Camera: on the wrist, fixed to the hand. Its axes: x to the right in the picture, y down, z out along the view.
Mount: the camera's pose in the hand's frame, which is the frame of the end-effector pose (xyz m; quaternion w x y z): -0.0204 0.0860 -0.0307 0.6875 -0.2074 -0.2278 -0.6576
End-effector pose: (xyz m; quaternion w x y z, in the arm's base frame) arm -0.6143 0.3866 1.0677 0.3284 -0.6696 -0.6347 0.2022
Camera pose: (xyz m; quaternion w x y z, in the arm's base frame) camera -0.5338 0.3628 1.0264 0.0753 -0.0650 -0.9935 -0.0560
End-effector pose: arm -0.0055 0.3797 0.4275 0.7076 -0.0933 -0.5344 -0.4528
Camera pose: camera 0.0784 0.4211 0.4280 0.0476 0.0374 -0.4960 -0.8662
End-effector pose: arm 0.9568 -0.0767 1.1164 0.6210 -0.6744 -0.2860 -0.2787
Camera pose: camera 1.0052 -0.1137 1.0454 0.0386 -0.4679 -0.7238 -0.5057
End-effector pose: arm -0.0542 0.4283 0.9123 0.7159 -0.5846 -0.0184 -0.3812
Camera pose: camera -0.0327 0.4151 0.8222 0.1161 -0.6252 -0.4811 -0.6035
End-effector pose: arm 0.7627 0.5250 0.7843 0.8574 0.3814 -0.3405 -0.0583
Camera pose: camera 0.7527 0.6116 0.8183 0.5527 0.2950 -0.1665 -0.7614
